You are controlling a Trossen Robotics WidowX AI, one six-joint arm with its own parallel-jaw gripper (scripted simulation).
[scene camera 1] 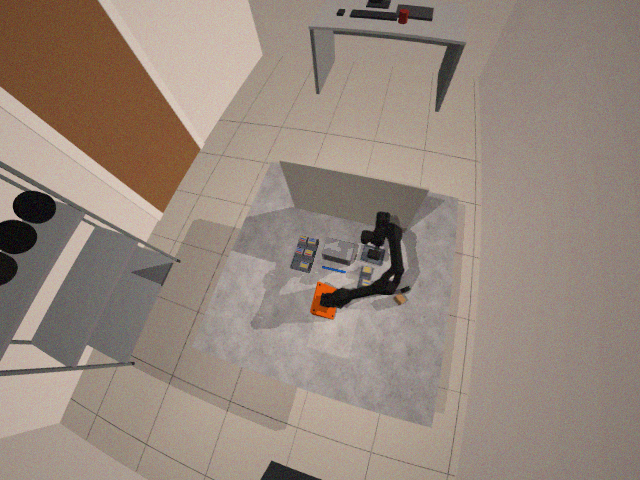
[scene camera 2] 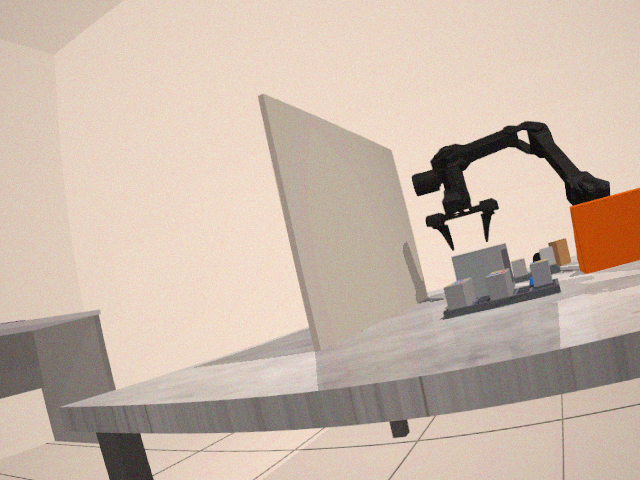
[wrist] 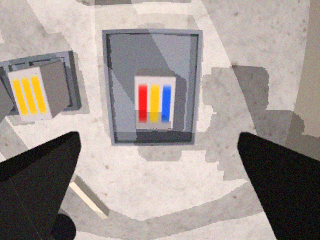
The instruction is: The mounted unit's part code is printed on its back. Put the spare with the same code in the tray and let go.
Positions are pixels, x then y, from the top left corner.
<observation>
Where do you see a tall panel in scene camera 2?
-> At 351,238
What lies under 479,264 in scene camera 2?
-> A grey mounted unit.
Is my gripper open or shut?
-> Open.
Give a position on a tall panel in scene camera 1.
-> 358,197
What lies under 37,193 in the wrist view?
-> My gripper.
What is my gripper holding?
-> Nothing.
</observation>
